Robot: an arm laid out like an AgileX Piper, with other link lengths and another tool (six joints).
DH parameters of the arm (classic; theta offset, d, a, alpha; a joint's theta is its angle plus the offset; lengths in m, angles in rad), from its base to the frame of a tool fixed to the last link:
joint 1: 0 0.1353 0 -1.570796
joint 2: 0.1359 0 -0.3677 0
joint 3: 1.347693 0 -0.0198 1.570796
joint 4: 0 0.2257 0 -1.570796
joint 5: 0 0 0 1.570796
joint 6: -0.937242 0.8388 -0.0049 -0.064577
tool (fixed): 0 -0.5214 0 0
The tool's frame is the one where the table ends.
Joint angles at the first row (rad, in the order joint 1, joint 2, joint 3, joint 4, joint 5, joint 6):
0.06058 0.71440 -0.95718 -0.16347 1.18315 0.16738
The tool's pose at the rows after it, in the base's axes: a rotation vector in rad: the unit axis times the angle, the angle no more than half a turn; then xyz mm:
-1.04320 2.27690 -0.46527 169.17 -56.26 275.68
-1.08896 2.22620 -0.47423 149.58 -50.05 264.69
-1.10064 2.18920 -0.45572 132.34 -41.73 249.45
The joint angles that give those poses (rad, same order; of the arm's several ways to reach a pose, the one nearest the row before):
0.06058 0.61730 -0.90374 -0.16138 1.21154 0.15075
0.06054 0.52326 -0.85318 -0.13987 1.22379 0.09620
0.06056 0.43375 -0.79828 -0.10892 1.23290 0.07389

